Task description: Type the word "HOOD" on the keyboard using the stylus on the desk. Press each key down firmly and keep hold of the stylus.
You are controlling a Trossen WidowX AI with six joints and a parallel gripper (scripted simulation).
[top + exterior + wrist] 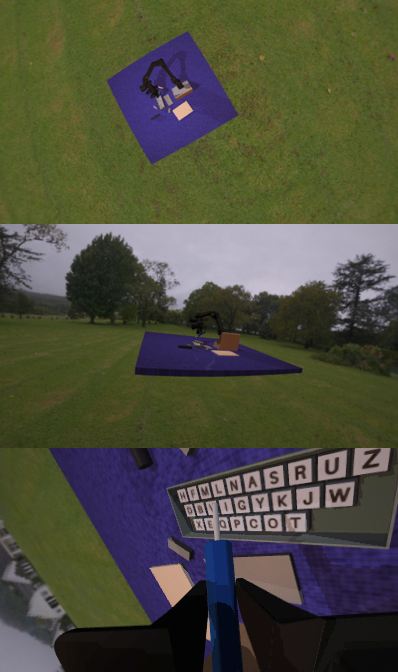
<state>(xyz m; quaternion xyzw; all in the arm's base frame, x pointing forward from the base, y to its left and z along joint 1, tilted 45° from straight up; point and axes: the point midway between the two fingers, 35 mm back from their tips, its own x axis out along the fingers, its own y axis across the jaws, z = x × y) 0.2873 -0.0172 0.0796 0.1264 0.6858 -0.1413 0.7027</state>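
The grey stylus tip lies 4 cm ahead of my gripper tip and 2 cm below it. Also, from my gripper tip: grey slab: 11 cm below, 7 cm to the left, 6 cm behind; then pale stick: 13 cm to the right, 10 cm below, 5 cm behind; then blue stylus: 1 cm below, 1 cm ahead.
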